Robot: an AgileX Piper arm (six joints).
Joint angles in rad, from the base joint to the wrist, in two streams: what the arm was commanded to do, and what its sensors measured. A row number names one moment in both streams.
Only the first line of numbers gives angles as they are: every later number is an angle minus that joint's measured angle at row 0.
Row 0, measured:
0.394, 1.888, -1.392, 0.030, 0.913, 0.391
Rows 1 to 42, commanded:
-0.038, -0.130, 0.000, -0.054, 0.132, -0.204
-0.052, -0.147, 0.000, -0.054, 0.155, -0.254
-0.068, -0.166, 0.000, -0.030, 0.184, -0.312
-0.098, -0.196, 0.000, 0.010, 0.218, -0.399
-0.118, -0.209, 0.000, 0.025, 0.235, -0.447
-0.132, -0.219, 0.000, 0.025, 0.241, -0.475
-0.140, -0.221, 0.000, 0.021, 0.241, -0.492
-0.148, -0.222, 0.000, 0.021, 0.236, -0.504
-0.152, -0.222, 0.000, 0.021, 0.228, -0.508
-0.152, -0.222, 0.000, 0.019, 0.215, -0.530
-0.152, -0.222, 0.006, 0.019, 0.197, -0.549
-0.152, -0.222, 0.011, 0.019, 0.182, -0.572
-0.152, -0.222, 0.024, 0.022, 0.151, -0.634
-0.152, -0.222, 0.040, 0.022, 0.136, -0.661
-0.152, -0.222, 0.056, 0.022, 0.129, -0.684
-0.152, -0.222, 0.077, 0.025, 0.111, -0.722
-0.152, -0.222, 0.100, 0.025, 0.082, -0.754
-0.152, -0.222, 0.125, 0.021, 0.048, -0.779
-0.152, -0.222, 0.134, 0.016, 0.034, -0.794
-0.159, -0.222, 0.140, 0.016, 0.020, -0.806
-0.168, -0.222, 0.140, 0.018, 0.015, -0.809
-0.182, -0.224, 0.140, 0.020, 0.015, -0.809
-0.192, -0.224, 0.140, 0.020, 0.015, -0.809
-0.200, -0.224, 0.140, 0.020, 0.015, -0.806
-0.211, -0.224, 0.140, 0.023, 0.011, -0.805
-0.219, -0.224, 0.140, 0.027, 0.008, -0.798
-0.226, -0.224, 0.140, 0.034, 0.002, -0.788
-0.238, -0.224, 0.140, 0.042, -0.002, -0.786
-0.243, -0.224, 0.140, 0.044, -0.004, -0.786
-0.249, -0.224, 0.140, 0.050, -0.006, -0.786
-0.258, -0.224, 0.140, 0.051, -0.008, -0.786
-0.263, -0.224, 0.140, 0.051, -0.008, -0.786
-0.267, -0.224, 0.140, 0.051, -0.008, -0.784
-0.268, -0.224, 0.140, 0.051, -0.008, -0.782
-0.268, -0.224, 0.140, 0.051, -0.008, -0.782
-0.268, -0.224, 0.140, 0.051, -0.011, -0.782
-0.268, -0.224, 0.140, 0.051, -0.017, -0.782
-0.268, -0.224, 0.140, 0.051, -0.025, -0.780
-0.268, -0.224, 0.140, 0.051, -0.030, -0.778
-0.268, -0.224, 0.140, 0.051, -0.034, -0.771
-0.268, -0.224, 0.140, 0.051, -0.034, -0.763
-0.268, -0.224, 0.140, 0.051, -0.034, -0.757
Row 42, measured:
-0.263, -0.213, 0.137, 0.049, -0.013, -0.777
